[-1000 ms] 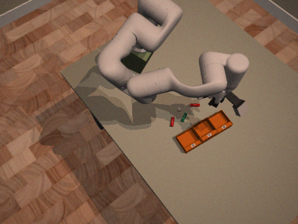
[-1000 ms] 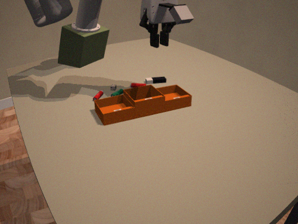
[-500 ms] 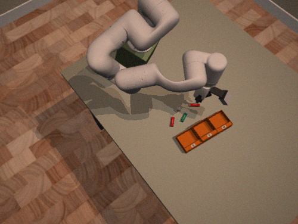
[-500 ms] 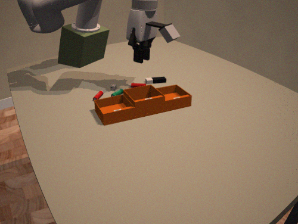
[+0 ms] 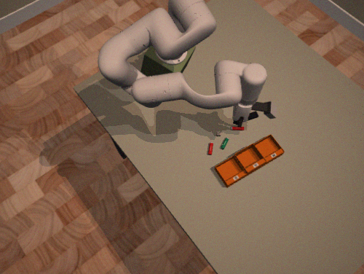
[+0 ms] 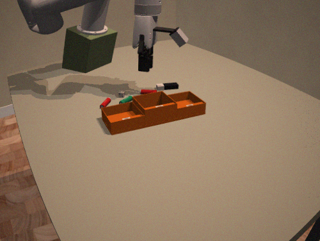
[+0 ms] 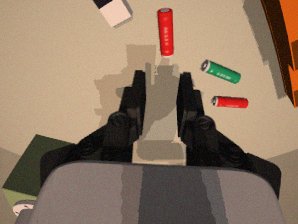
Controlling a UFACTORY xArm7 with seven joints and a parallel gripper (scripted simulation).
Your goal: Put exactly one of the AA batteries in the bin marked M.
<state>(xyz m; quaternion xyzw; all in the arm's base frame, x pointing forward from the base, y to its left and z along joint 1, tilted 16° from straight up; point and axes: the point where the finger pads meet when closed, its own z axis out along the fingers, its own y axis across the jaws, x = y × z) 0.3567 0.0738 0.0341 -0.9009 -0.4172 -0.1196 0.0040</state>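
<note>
Now: hand 10 mm short of the red battery and 90 mm above it. The rest, counted from my hand: small white die: 10 mm behind, 70 mm to the right, 90 mm below; green battery: 30 mm ahead, 70 mm to the right, 90 mm below; black-and-white block: 10 mm behind, 70 mm to the left, 90 mm below.
</note>
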